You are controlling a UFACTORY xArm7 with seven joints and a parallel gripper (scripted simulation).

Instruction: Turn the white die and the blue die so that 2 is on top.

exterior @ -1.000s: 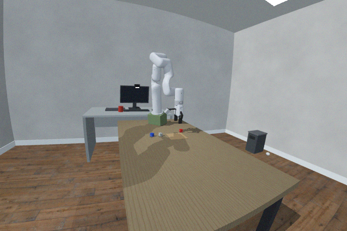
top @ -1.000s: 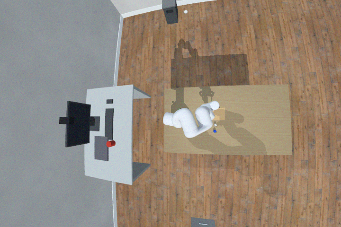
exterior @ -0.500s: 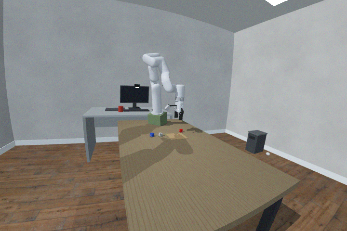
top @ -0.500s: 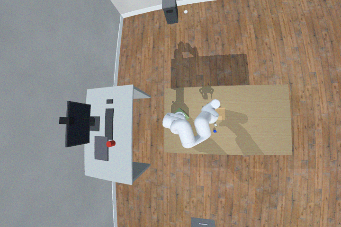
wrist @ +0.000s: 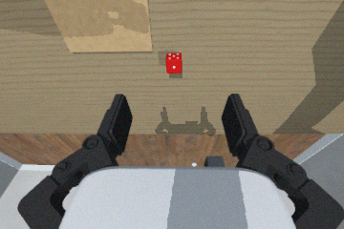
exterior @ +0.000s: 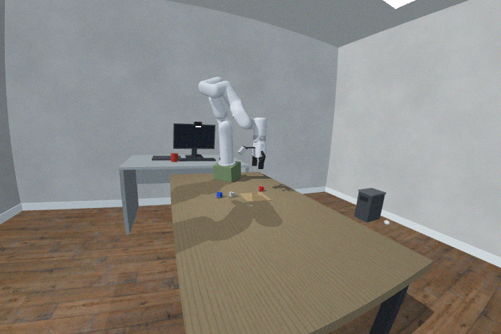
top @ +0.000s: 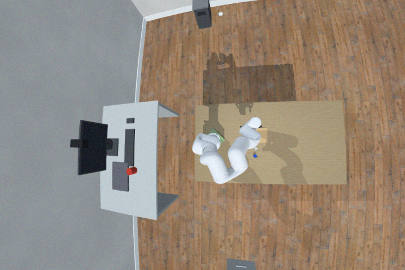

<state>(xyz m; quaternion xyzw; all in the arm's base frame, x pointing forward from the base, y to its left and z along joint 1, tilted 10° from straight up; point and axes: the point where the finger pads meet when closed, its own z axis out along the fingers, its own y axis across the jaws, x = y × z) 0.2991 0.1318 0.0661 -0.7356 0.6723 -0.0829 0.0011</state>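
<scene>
Right now the white die is 80 mm ahead of my hand, 170 mm to the right of it and 150 mm below it. Round my hand: red die: 30 mm to the left, 150 mm below; tan mat: 110 mm ahead, 40 mm to the right, 160 mm below; blue die: 80 mm ahead, 240 mm to the right, 150 mm below.
</scene>
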